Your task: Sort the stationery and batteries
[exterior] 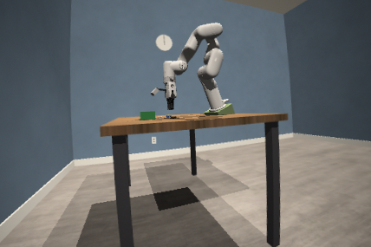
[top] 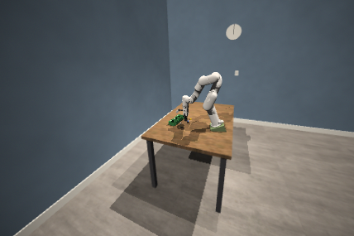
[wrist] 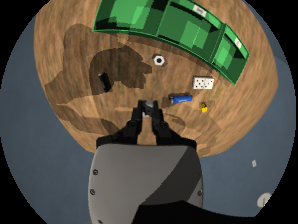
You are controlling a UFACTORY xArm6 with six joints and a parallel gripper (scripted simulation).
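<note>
My hand is 140 mm short of the bin, 50 mm above it and 20 mm to the left of it. Also, from my hand: dark cylinder 90 mm to the left, 70 mm below; then blue battery 70 mm to the right, 70 mm below, 10 mm ahead; then white ring 70 mm below, 70 mm ahead.
</note>
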